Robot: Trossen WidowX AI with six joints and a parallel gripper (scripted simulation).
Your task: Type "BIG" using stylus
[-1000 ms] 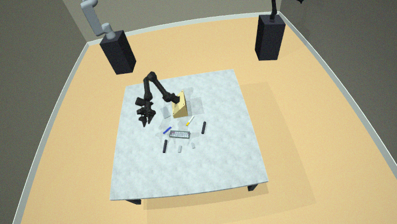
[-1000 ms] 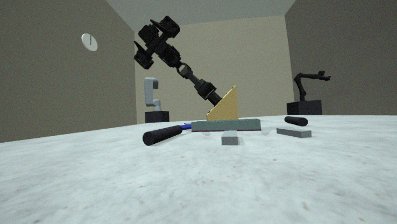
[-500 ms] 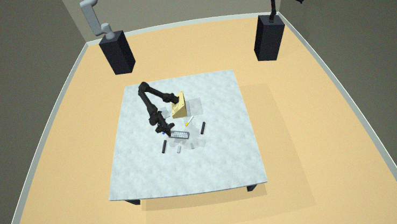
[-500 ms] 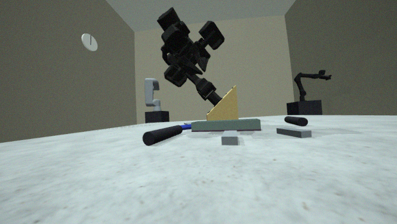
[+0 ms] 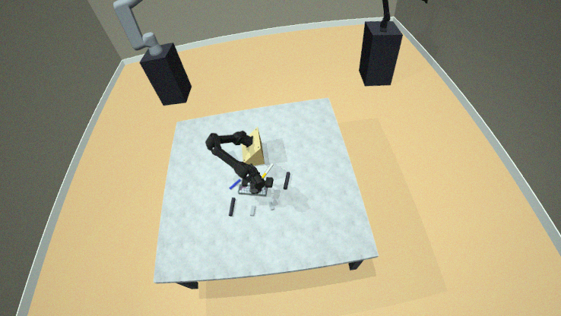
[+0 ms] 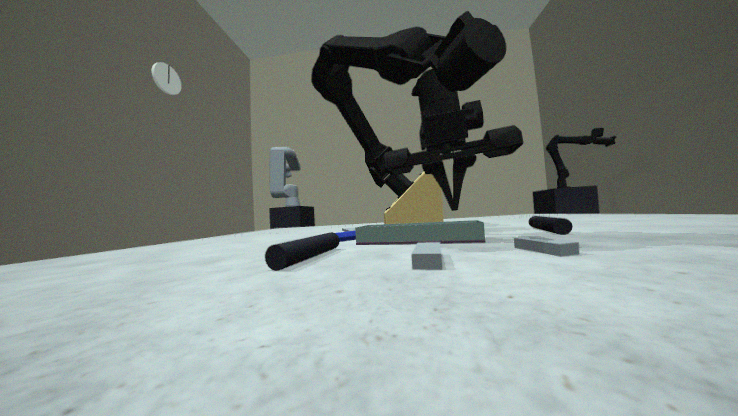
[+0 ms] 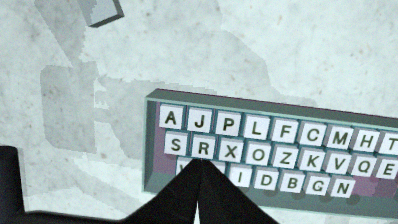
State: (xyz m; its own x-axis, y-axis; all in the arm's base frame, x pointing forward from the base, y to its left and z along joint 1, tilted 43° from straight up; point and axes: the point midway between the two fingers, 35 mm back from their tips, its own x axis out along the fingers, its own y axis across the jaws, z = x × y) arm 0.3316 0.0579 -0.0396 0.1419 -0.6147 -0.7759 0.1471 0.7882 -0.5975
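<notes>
Right now my gripper tip is 150 mm to the left of the blue stylus, 90 mm past it and 40 mm above it. The rest, counted from my gripper tip: yellow-capped white marker: 150 mm behind, 40 mm below, 30 mm to the left; thin grey stylus tip: 130 mm to the right, 110 mm behind, 40 mm below.
</notes>
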